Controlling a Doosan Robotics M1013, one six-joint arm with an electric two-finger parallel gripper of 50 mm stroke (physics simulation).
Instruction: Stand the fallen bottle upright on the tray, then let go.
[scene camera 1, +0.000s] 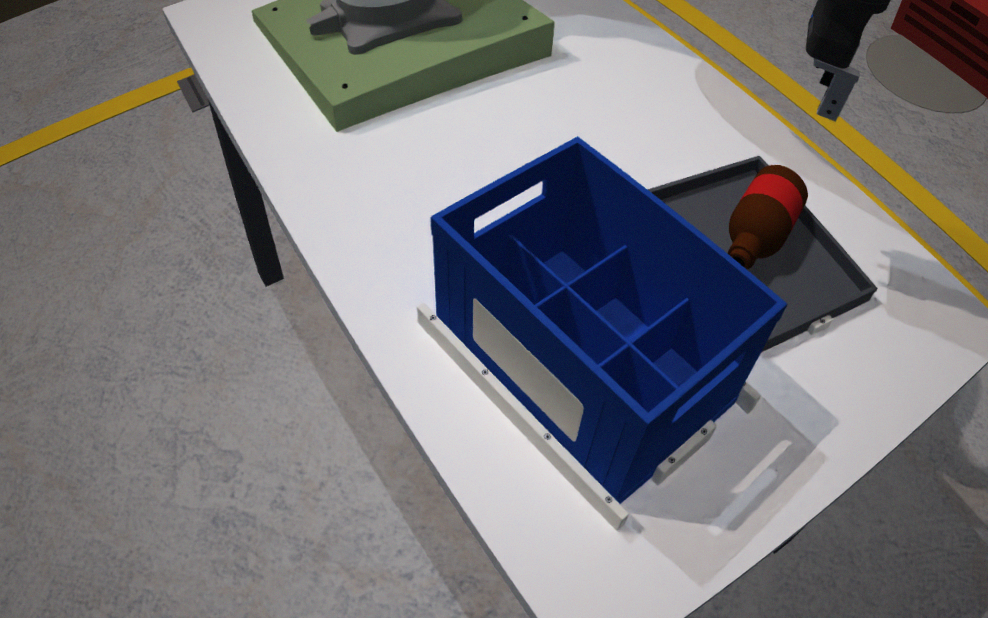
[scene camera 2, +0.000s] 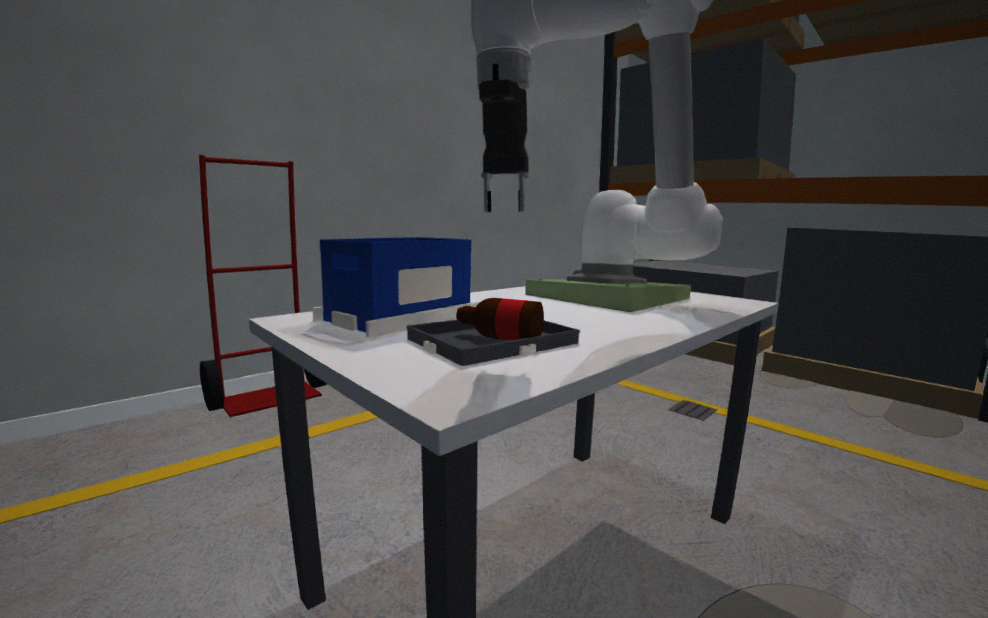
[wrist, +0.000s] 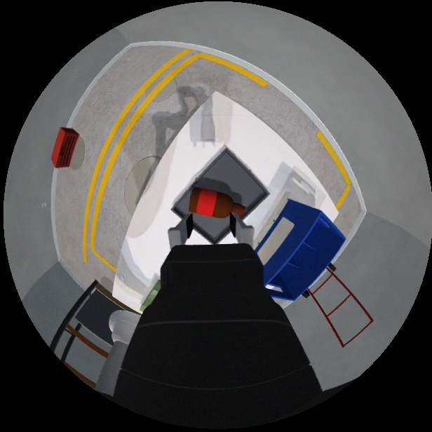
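A brown bottle with a red label lies on its side on the dark grey tray, its neck pointing toward the blue crate. My gripper is open and empty, fingers pointing down. It hangs high above the table, well clear of the bottle. In the wrist view the bottle shows just beyond the fingertips, and the right fingertip overlaps the view near its neck. In scene camera 1 one finger shows at the upper right.
A tall blue crate with dividers stands next to the tray, between pale rails. Small light clips sit at the tray's outer edges. The arm's green base block stands at the table's other end.
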